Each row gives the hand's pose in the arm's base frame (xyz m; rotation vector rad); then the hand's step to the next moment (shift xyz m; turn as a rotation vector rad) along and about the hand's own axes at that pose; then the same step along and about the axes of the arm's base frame.
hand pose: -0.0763 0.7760 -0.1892 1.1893 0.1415 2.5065
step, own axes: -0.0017 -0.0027 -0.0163 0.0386 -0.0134 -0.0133
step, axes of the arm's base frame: -0.0107 0.0029 -0.0123 -0.0288 0.0273 0.0164
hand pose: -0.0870 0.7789 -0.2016 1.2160 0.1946 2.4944
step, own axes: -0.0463 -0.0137 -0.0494 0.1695 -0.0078 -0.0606
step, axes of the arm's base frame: -0.0090 -0.0031 -0.0684 -0.1414 0.0727 0.0847
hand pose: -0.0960 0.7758 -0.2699 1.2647 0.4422 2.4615
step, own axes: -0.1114 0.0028 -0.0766 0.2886 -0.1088 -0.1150
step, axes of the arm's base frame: -0.0025 -0.0596 -0.1214 -0.2358 0.2079 0.0976
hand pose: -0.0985 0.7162 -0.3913 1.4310 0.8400 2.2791
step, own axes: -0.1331 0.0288 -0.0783 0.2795 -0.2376 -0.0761
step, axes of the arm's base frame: -0.0095 -0.1198 -0.1012 -0.2020 0.3147 0.0226
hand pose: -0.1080 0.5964 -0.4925 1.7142 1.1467 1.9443
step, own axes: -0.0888 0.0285 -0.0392 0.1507 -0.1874 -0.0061
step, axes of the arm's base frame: -0.0076 -0.0930 -0.0391 -0.0924 0.2198 -0.0320
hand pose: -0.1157 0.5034 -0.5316 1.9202 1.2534 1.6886
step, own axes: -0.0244 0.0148 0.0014 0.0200 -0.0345 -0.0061
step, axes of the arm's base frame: 0.0090 -0.0265 -0.0059 -0.0210 0.0331 -0.0096
